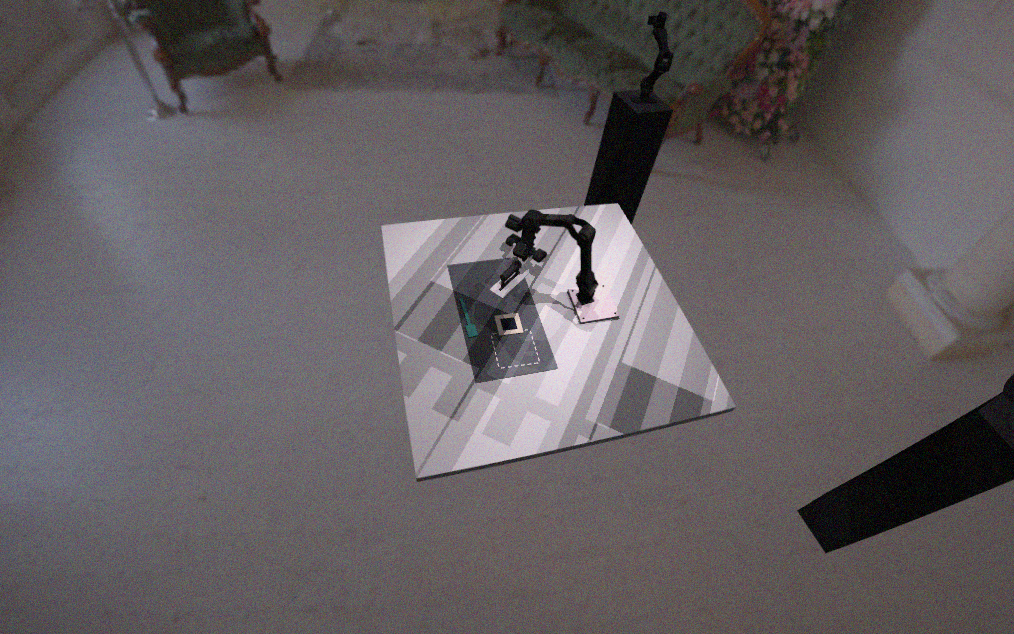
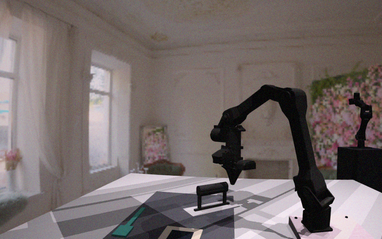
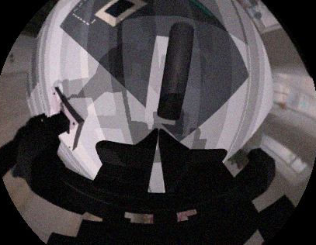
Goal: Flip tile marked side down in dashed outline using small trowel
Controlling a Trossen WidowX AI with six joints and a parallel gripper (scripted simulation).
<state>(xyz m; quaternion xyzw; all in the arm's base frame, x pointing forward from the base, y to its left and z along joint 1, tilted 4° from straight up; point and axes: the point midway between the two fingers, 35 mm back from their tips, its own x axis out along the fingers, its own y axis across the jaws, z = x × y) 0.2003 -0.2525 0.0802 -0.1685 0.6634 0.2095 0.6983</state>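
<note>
Right now my gripper tip is 60 mm short of the trowel, 40 mm above it and 20 mm to the right of it. From my gripper tip the other things lie so: teal flat tool 330 mm ahead, 190 mm to the left, 70 mm below; tile 260 mm to the left, 180 mm ahead, 70 mm below; dark mat 190 mm to the left, 190 mm ahead, 100 mm below.
</note>
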